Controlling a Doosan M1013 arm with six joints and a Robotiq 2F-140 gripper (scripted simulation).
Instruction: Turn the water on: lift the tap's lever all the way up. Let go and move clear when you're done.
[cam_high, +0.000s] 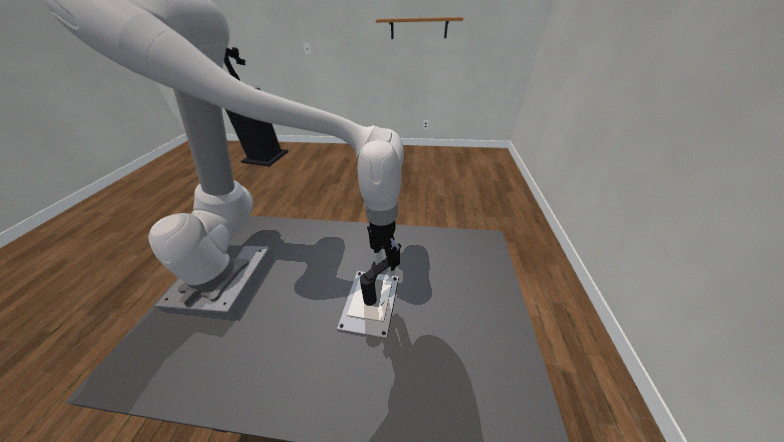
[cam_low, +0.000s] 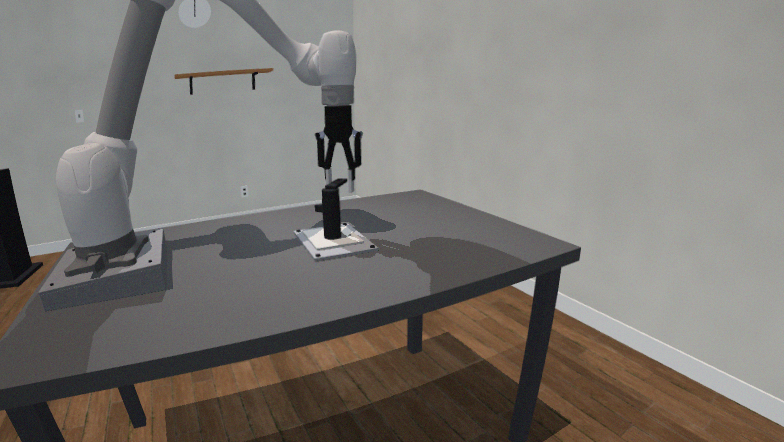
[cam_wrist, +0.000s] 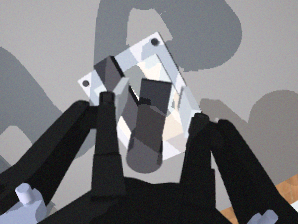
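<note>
Now: hand 20 mm past the tap lever and 20 mm to the left of it. The rest, counted from my hand: black tap 30 mm behind, 50 mm to the right, 50 mm below.
</note>
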